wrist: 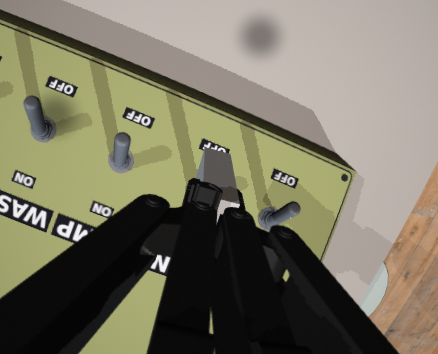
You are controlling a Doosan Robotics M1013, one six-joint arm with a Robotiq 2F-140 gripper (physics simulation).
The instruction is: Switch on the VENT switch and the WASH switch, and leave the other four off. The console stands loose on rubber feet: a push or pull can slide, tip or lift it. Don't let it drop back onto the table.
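Frame: origin at the arm's base, x right, y ahead, z up, level; centimetres.
Seen in the pictures: gripper, fingertip midpoint: (pixel 211 171).
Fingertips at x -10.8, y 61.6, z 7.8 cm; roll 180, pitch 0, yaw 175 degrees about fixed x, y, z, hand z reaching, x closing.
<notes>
Offsets run from my fingertips to a thing's top centre. "spot": to the spot under its first point. Level surfaces: height alone.
The green console (pixel 115 310) fills much of the wrist view, with its labels upside down. My gripper (pixel 211 171) is shut and empty. Its tips are over the VENT column, covering part of that column's OFF label @(spot: dx -0.7, dy +1.5, dz -10.1 cm) (pixel 215 146); the VENT lever is hidden behind them, so its position and any contact cannot be told. The WASH lever @(spot: dx +13.3, dy +0.1, dz -5.2 cm) (pixel 36 114) at the left has its tip toward its OFF label @(spot: dx +13.4, dy -1.4, dz -10.0 cm) (pixel 61 86). The LAMP lever @(spot: dx +6.5, dy +1.2, dz -4.7 cm) (pixel 121 147) also tips toward its OFF side. The rightmost lever @(spot: dx -7.1, dy +4.5, dz -5.1 cm) (pixel 285 214) leans right, beside the fingers; its name label is hidden.
The pale tabletop @(dz -17.3 cm) (pixel 360 65) lies beyond the console's far edge and right end. A corner screw @(dx -13.9, dy +2.3, dz -10.8 cm) (pixel 344 177) marks the console's right end. A pale rounded object (pixel 377 292) shows at the lower right, beside the wooden floor (pixel 417 260). The gripper's links cover the lower middle.
</notes>
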